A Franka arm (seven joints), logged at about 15 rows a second.
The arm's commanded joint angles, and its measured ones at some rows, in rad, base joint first. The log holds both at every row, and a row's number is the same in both.
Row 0, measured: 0.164, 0.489, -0.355, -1.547, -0.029, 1.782, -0.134
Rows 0 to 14, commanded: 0.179, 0.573, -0.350, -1.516, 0.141, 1.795, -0.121; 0.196, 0.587, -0.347, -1.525, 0.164, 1.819, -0.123; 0.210, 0.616, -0.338, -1.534, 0.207, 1.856, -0.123; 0.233, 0.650, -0.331, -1.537, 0.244, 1.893, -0.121; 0.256, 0.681, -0.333, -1.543, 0.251, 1.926, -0.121; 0.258, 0.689, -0.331, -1.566, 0.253, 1.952, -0.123; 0.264, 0.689, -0.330, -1.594, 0.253, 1.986, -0.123; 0.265, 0.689, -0.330, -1.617, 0.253, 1.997, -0.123; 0.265, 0.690, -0.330, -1.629, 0.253, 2.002, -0.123; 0.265, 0.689, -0.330, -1.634, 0.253, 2.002, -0.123; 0.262, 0.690, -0.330, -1.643, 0.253, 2.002, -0.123; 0.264, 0.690, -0.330, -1.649, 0.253, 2.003, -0.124; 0.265, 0.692, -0.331, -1.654, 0.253, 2.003, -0.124; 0.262, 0.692, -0.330, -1.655, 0.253, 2.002, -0.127; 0.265, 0.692, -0.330, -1.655, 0.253, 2.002, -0.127
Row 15, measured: 0.260, 0.717, -0.328, -1.628, 0.231, 1.994, -0.130
